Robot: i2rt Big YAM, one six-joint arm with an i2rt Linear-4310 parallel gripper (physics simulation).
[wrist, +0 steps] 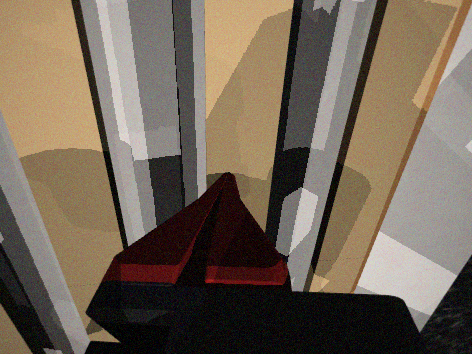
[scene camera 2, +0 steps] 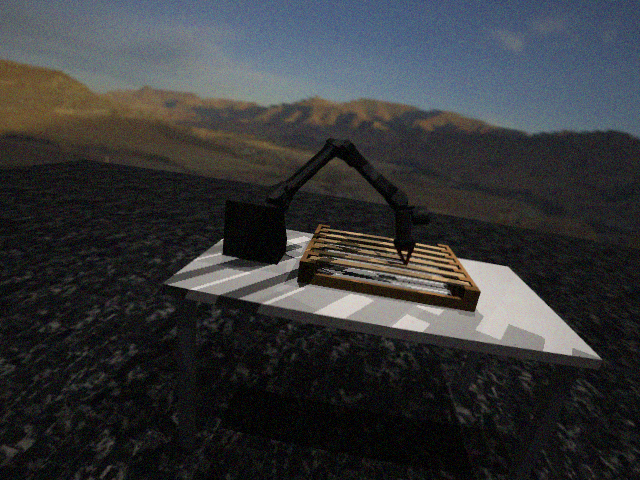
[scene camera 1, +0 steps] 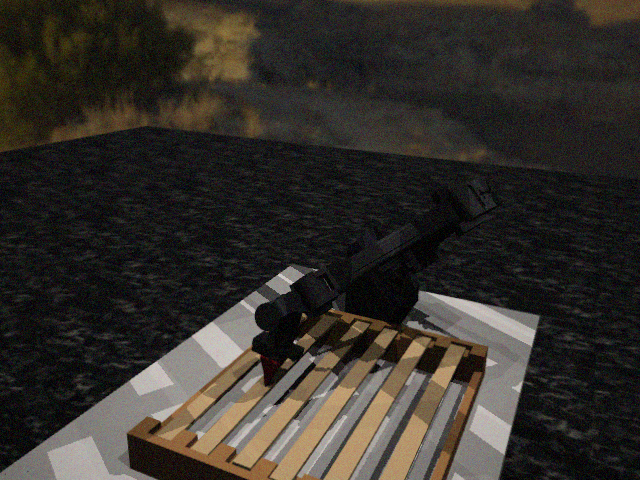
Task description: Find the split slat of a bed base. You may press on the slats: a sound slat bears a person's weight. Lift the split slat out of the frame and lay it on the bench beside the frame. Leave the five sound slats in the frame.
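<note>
My gripper (scene camera 1: 266, 384) (scene camera 2: 406, 263) (wrist: 229, 182) is shut and empty, pointing down. Its red tips meet over the second slat (scene camera 1: 222, 426) (wrist: 245, 110) from the left side in scene camera 1, at or very near its top; contact is unclear. The outermost slat (scene camera 1: 178, 421) (wrist: 385, 100) lies beside it by the side rail, and the third slat (scene camera 1: 263, 439) (wrist: 50, 100) on the other side. Six pale slats lie in the wooden frame (scene camera 1: 165, 457) (scene camera 2: 382, 292) (wrist: 416, 134). A clear split is not visible. The arm and its shadows cover parts of the slats.
The frame stands on a pale bench (scene camera 1: 149, 379) (scene camera 2: 516, 289) (wrist: 425, 210) with patchy light and shadow. The dark arm base (scene camera 1: 381, 297) (scene camera 2: 254, 232) stands at one end of the frame. Raised wooden rails and notched end pieces border the slats.
</note>
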